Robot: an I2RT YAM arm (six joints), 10 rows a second.
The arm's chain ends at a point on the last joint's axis. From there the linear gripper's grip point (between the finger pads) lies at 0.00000 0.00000 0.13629 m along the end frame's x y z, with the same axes.
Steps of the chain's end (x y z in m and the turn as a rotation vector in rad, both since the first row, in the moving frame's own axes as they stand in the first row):
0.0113, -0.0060, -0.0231, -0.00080, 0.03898, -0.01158
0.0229, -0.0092, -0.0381, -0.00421, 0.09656, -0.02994
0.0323, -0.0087, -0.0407, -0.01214, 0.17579, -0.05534
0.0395, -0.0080, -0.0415, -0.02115, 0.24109, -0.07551
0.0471, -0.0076, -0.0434, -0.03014, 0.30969, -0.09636
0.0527, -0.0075, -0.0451, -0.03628, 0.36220, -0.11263
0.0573, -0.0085, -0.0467, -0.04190, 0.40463, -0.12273
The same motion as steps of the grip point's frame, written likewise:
0.0166, -0.0059, -0.0232, -0.00080, 0.03898, -0.01158
0.0360, -0.0088, -0.0387, -0.00421, 0.09656, -0.02994
0.0562, -0.0077, -0.0428, -0.01214, 0.17579, -0.05534
0.0721, -0.0064, -0.0455, -0.02115, 0.24109, -0.07551
0.0888, -0.0056, -0.0499, -0.03014, 0.30969, -0.09636
0.1012, -0.0054, -0.0540, -0.03628, 0.36220, -0.11263
0.1111, -0.0063, -0.0578, -0.04190, 0.40463, -0.12273

